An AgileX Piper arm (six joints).
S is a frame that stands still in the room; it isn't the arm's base.
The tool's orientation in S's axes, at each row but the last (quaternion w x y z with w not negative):
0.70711 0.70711 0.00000 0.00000
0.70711 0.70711 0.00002 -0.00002
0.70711 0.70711 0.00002 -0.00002
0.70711 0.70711 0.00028 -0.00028
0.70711 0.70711 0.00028 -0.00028
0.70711 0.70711 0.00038 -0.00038
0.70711 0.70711 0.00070 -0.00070
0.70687 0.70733 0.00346 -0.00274
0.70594 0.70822 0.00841 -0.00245
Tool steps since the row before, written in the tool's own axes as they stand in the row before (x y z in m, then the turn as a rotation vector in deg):
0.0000 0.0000 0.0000 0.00 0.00 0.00
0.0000 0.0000 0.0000 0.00 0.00 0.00
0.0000 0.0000 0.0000 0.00 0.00 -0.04
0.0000 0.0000 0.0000 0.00 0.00 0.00
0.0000 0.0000 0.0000 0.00 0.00 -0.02
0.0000 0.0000 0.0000 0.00 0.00 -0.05
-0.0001 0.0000 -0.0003 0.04 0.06 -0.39
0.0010 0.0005 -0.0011 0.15 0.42 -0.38
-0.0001 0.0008 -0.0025 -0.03 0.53 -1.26
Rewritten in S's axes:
0.0000 0.0000 0.0000 0.00 0.00 0.00
0.0000 0.0000 0.0000 0.00 0.00 0.00
0.0000 0.0000 0.0000 0.00 0.04 0.00
0.0000 0.0000 0.0000 0.00 0.00 0.00
0.0000 0.0000 0.0000 0.00 0.02 0.00
0.0000 0.0000 0.0000 0.00 0.05 0.00
-0.0001 0.0003 0.0000 0.04 0.39 0.06
0.0010 0.0011 0.0005 0.15 0.38 0.42
-0.0001 0.0025 0.0008 -0.03 1.26 0.53

